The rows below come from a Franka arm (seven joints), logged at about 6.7 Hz.
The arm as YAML. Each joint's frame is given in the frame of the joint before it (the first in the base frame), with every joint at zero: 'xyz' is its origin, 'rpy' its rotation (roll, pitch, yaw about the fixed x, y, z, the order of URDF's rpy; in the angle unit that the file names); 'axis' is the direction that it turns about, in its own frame. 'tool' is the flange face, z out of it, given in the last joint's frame.
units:
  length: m
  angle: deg
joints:
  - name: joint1
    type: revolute
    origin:
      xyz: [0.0, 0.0, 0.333]
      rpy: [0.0, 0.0, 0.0]
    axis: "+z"
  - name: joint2
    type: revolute
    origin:
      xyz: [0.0, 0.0, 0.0]
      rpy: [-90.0, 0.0, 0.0]
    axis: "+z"
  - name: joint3
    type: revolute
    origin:
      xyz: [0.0, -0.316, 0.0]
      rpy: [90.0, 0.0, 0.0]
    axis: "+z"
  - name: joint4
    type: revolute
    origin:
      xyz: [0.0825, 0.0, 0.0]
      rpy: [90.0, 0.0, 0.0]
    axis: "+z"
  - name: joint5
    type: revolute
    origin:
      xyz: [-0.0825, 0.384, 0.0]
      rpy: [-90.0, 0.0, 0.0]
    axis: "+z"
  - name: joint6
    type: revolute
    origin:
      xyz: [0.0, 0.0, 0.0]
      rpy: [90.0, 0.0, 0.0]
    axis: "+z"
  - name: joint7
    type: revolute
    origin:
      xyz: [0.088, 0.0, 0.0]
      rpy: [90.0, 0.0, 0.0]
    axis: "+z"
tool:
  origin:
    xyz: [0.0, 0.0, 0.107]
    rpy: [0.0, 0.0, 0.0]
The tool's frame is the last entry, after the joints.
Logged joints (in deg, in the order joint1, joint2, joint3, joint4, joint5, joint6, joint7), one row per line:
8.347 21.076 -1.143 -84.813 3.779 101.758 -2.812
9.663 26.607 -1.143 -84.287 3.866 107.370 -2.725
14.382 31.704 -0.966 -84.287 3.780 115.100 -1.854
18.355 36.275 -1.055 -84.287 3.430 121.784 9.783
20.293 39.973 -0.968 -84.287 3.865 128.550 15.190
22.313 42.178 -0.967 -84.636 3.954 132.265 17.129
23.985 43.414 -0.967 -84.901 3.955 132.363 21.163
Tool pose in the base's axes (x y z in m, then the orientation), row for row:
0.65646 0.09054 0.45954 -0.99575 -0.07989 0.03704 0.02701
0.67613 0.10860 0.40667 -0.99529 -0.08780 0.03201 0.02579
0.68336 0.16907 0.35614 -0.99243 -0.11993 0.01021 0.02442
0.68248 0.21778 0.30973 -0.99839 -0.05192 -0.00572 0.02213
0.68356 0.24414 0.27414 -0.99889 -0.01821 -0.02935 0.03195
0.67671 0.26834 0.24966 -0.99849 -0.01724 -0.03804 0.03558
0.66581 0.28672 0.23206 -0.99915 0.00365 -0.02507 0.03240
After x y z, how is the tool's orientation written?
As a quaternion, x y z w.
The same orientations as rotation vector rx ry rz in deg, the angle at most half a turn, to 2 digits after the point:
-176.22 -14.14 6.55
-176.27 -15.55 5.67
-175.91 -21.26 1.81
-177.22 -9.22 -1.02
-176.23 -3.21 -5.18
-175.77 -3.03 -6.70
-176.23 0.64 -4.42

